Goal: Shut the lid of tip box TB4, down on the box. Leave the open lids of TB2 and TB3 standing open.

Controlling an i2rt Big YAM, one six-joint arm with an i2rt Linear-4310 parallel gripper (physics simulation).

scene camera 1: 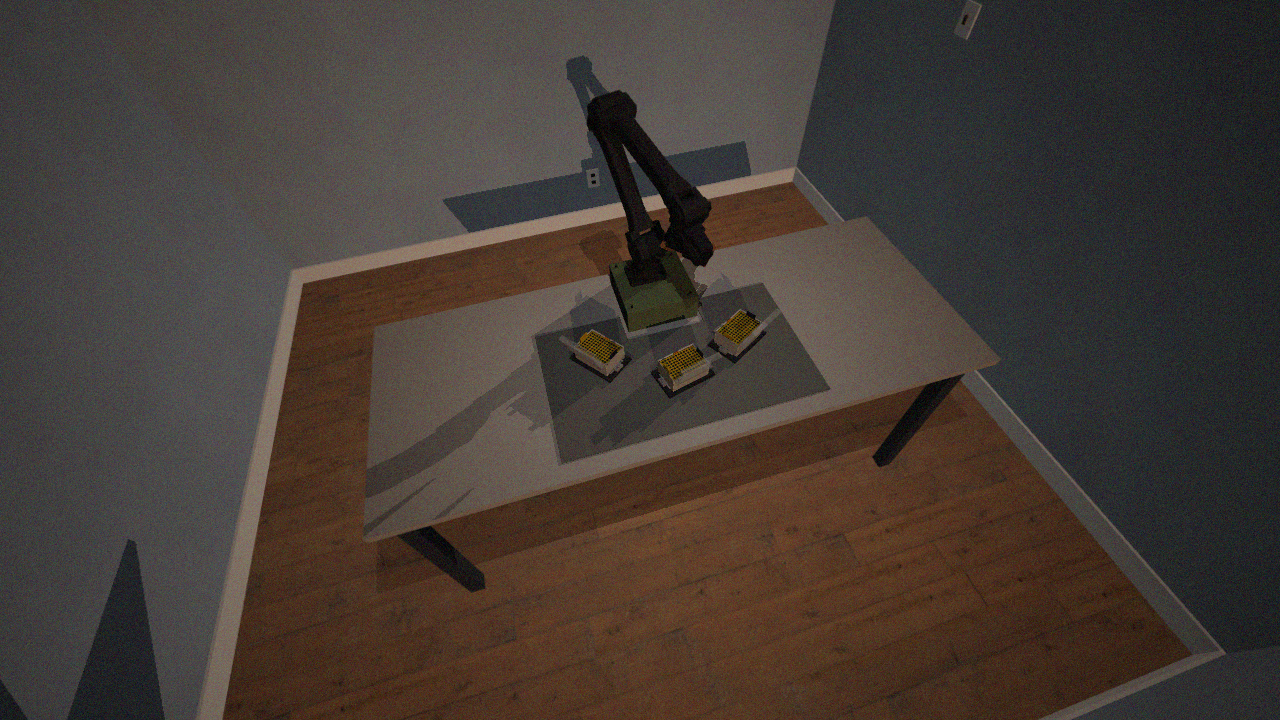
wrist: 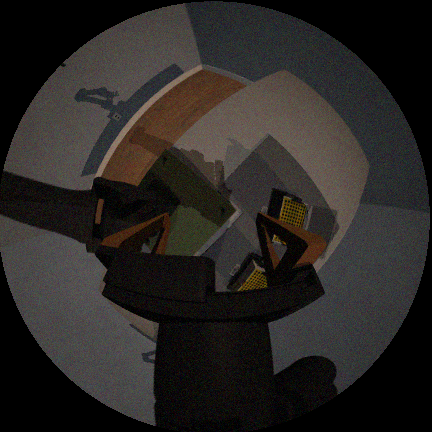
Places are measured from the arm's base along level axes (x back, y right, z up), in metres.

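Pixels of known places: gripper, fingertip midpoint: [wrist: 212, 216]; arm's base, link origin: [scene camera 1: 645, 274] [wrist: 154, 208].
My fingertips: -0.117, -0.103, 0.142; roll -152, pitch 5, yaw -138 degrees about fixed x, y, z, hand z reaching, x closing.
For each thing: its top centre in the pictures, then the offset to it from my fingertips, as dx, dy, dz. "spot": a spot on its surface instead. Level surfaces: height alone.
- left box, top centre: [scene camera 1: 598, 343] -0.106, +0.316, -0.154
- middle box, top centre: [scene camera 1: 683, 358] [wrist: 255, 290] -0.235, +0.100, -0.154
- right box, top centre: [wrist: 293, 222] [scene camera 1: 740, 323] -0.164, -0.102, -0.154
- clear lid, surface spot: [scene camera 1: 569, 342] spot: -0.134, +0.396, -0.085
- middle box's pale lid, surface spot: [scene camera 1: 715, 358] spot: -0.308, +0.040, -0.086
- grey mat, surface height: dz -0.228
- pale table, surface height: dz -0.231
Three white tip boxes with yellow racks stand on dark holders: a left box [scene camera 1: 597, 352], a middle box [scene camera 1: 683, 365] [wrist: 254, 281] and a right box [scene camera 1: 738, 332] [wrist: 294, 210]. A clear lid [scene camera 1: 569, 342] stands open at the left box's outer side, and another lid [scene camera 1: 771, 319] stands open at the right box's right side. The middle box's pale lid [scene camera 1: 715, 358] juts out to its right. The labels are too small to read, so I cannot tell which box is TB4. My gripper [scene camera 1: 699, 273] [wrist: 212, 216] is open and empty, high beside the base, apart from the boxes.
The boxes stand on a grey mat [scene camera 1: 778, 371] [wrist: 310, 170] on a pale table [scene camera 1: 881, 295] [wrist: 320, 115]. The green arm base [scene camera 1: 662, 304] [wrist: 187, 230] stands at the mat's back edge, close behind the boxes. Walls rise behind and to the right.
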